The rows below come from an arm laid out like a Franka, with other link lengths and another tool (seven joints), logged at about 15 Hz.
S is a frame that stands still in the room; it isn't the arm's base.
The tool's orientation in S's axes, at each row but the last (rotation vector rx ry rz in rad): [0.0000 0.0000 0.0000]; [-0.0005 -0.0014 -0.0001]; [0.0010 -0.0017 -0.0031]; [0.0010 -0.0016 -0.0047]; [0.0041 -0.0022 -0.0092]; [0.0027 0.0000 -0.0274]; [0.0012 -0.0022 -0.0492]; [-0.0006 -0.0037 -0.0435]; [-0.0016 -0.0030 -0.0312]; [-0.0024 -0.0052 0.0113]
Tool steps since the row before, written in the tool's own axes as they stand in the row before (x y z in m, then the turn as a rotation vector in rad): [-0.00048 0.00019 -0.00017 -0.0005 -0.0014 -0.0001]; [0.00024 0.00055 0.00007 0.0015 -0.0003 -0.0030]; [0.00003 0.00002 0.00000 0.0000 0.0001 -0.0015]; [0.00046 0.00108 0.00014 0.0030 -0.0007 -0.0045]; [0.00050 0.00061 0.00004 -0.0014 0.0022 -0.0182]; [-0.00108 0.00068 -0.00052 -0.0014 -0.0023 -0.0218]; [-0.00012 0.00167 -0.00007 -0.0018 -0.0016 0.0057]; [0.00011 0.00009 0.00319 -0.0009 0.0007 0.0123]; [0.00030 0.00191 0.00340 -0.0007 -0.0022 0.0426]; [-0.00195 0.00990 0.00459 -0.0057 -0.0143 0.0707]
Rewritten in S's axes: [-0.00048 0.00019 -0.00017 -0.0005 -0.0014 -0.0001]; [0.00024 0.00055 0.00007 0.0015 -0.0003 -0.0030]; [0.00003 0.00002 0.00000 0.0000 0.0001 -0.0015]; [0.00046 0.00108 0.00014 0.0030 -0.0007 -0.0045]; [0.00051 0.00061 0.00004 -0.0013 0.0023 -0.0182]; [-0.00106 0.00071 -0.00052 -0.0015 -0.0022 -0.0218]; [-0.00004 0.00167 -0.00007 -0.0019 -0.0015 0.0057]; [0.00010 0.00009 0.00319 -0.0009 0.0007 0.0123]; [0.00035 0.00191 0.00340 -0.0009 -0.0021 0.0426]; [-0.00209 0.00989 0.00456 -0.0059 -0.0142 0.0707]
